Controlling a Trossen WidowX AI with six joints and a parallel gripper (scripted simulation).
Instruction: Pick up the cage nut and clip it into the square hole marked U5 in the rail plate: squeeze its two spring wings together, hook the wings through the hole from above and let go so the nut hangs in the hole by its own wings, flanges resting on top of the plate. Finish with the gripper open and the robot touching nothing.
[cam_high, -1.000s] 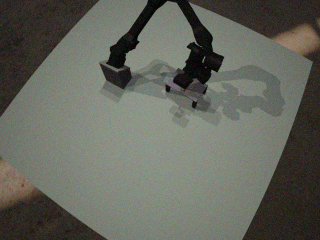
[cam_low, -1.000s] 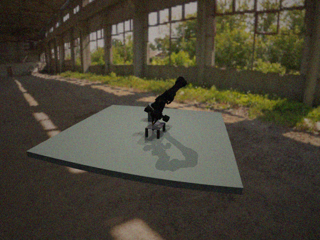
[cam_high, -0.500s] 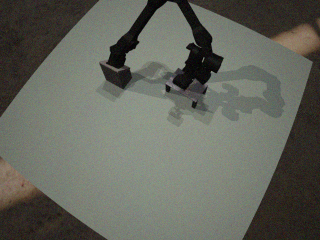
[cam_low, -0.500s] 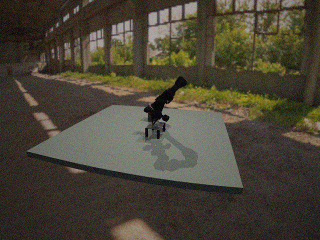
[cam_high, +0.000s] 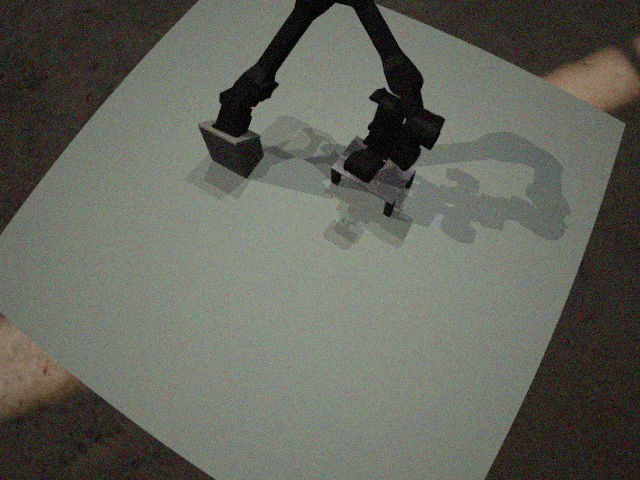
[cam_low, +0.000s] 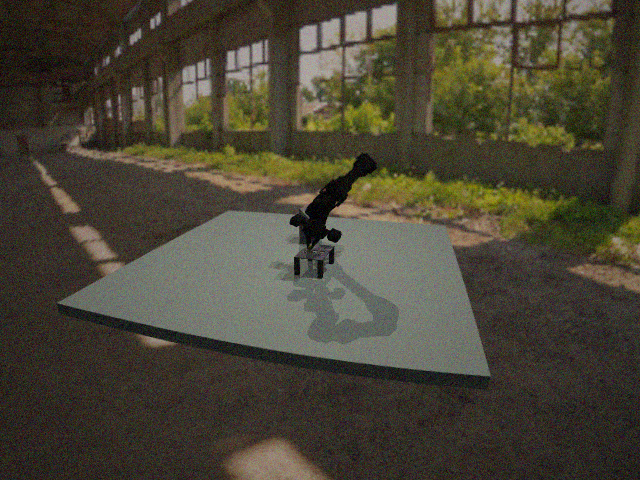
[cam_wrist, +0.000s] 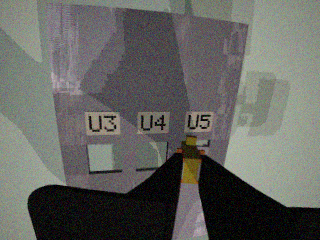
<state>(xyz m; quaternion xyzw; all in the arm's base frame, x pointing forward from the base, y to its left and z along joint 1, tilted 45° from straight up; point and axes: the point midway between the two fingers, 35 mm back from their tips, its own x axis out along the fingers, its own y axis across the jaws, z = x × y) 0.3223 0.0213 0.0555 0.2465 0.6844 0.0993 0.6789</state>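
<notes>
Now: the cage nut 1 cm below my gripper tip.
</notes>
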